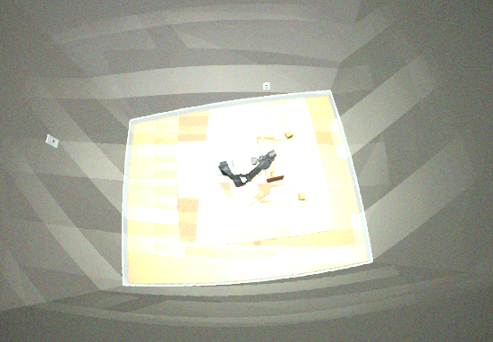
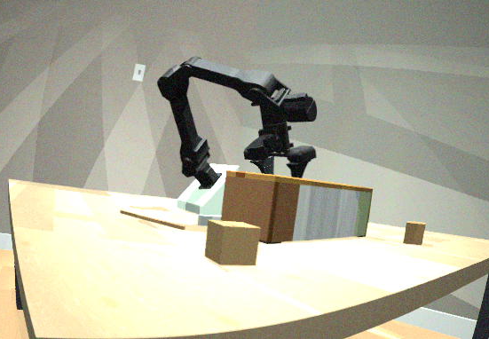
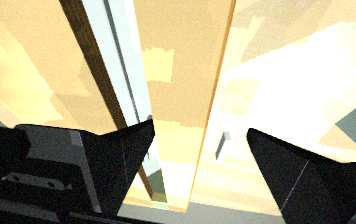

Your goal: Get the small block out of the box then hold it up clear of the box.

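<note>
My gripper tip is 4 cm above the box, 3 cm short of it and 1 cm to the right of it. From my gripper tip the other things lie so: thin wooden stick 30 cm to the right, 10 cm below, 9 cm behind.
</note>
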